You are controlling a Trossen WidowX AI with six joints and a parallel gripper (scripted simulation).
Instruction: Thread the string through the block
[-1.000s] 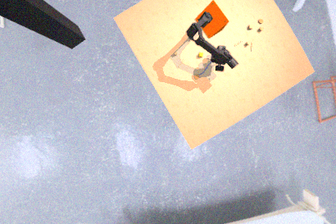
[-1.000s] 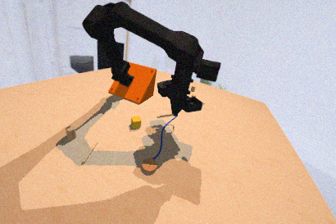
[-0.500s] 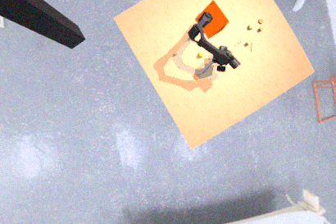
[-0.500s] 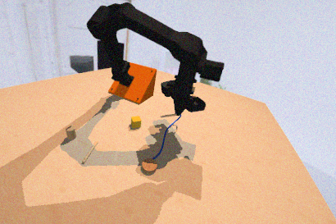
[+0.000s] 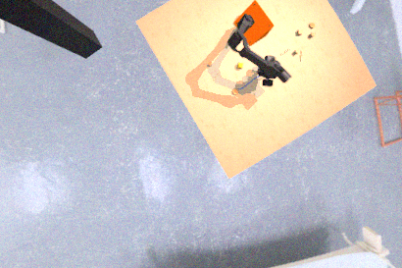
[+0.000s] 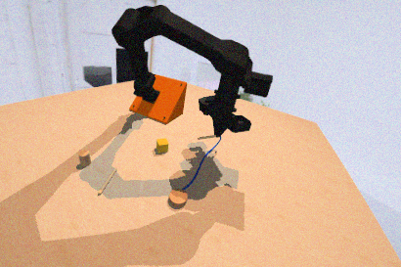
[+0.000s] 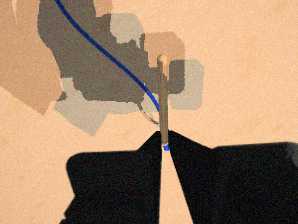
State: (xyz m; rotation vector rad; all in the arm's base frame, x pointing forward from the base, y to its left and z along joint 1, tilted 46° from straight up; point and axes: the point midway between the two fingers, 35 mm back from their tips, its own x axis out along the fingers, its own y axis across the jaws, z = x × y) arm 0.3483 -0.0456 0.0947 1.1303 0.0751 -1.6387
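Right now my gripper tip is 14 cm past the yellow wooden block, 9 cm to the left of it and 4 cm above it. Round my gripper tip: loose stick 16 cm behind, 28 cm to the right, 6 cm below; then round wooden button 22 cm to the right, 5 cm below; then short wooden cylinder 25 cm behind, 26 cm to the right, 4 cm below.
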